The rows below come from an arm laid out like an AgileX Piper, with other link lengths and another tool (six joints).
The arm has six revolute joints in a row. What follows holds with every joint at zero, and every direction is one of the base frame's. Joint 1 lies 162.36 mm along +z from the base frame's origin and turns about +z. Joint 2 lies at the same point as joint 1 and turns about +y. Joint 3 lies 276.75 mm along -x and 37.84 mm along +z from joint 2 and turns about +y. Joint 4 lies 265.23 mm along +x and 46.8 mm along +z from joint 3 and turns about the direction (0.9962, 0, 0.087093). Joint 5 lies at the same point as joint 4 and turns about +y. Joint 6 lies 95.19 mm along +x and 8.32 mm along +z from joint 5 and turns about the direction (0.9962, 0, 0.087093). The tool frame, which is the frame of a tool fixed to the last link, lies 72.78 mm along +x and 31 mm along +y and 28.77 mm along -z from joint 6; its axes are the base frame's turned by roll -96.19, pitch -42.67 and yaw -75.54 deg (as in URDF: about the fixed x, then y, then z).
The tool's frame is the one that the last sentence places.
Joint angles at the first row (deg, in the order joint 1, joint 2, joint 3, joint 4, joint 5, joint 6):
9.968, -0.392, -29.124, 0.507, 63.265, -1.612
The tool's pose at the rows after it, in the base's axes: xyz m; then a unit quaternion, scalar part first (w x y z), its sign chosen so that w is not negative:
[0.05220 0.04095 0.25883 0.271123 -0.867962 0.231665 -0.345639]
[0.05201 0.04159 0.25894 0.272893 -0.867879 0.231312 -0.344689]
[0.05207 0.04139 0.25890 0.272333 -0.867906 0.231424 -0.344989]
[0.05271 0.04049 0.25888 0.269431 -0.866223 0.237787 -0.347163]
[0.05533 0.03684 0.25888 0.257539 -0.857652 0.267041 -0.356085]
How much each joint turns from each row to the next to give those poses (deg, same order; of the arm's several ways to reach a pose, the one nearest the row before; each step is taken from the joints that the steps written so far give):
-0.001, 0.000, 0.000, -0.054, 0.000, -0.001
0.004, 0.000, -0.001, 0.230, 0.001, 0.004
-0.003, -0.001, 0.001, -0.071, 0.000, -0.003
-0.832, 0.002, 0.000, -0.050, -0.002, -0.002
-3.893, -0.001, 0.000, 0.008, 0.001, -0.002

